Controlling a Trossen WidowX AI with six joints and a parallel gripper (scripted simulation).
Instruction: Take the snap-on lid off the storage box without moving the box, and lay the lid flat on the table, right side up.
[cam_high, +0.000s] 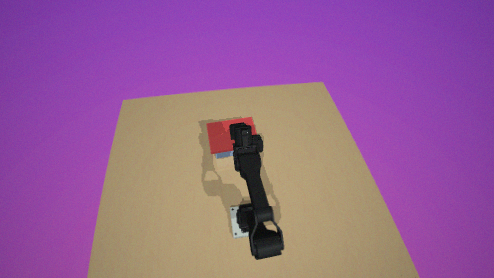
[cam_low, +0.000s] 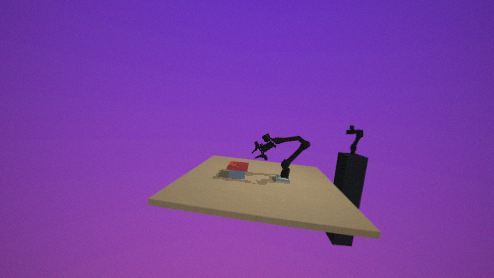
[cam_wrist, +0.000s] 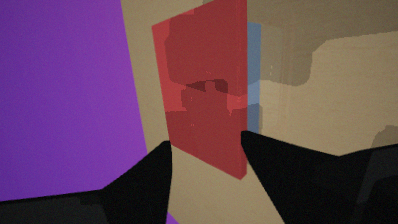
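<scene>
Right now my gripper tip is 12 cm short of the lid and 10 cm above it. From my gripper tip the other things lie so: grey-blue storage box (12 cm ahead, 14 cm below).
</scene>
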